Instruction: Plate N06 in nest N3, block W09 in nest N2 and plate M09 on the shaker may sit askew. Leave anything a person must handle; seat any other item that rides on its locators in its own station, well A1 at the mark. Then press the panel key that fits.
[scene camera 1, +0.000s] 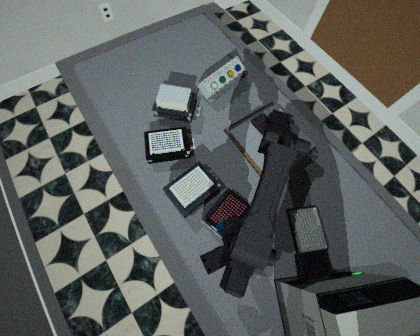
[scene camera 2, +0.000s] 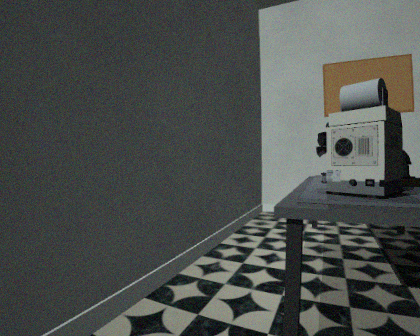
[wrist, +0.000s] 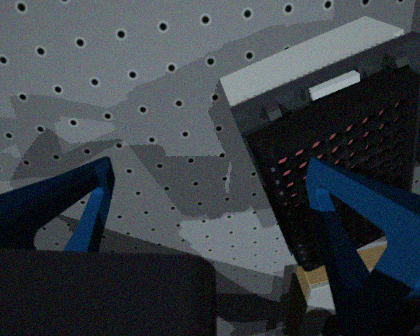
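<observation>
A dark block with red wells (scene camera 1: 229, 207) (wrist: 345, 145) sits in a nest with a pale side strip (wrist: 310, 62). A white plate (scene camera 1: 192, 186) sits on a dark station beside it, turned at an angle. Another white plate (scene camera 1: 166, 141) sits on a black station further up. A tall white item (scene camera 1: 174, 97) stands on a dark base nearer the panel. Labels are unreadable, and I cannot tell which seats are askew. The key panel (scene camera 1: 210, 91) has white, green, yellow and blue keys. My gripper (wrist: 210, 168) is open and empty, its right finger overlapping the red-welled block in the wrist view.
The arm (scene camera 1: 265, 200) crosses the table's middle. A large instrument (scene camera 1: 305, 305) (scene camera 2: 357, 145) stands at the near end, with a grey plate (scene camera 1: 309, 230) on its extended tray. A wood-edged open frame (scene camera 1: 243, 151) lies beside the arm. The perforated deck (wrist: 150, 95) shows between the fingers.
</observation>
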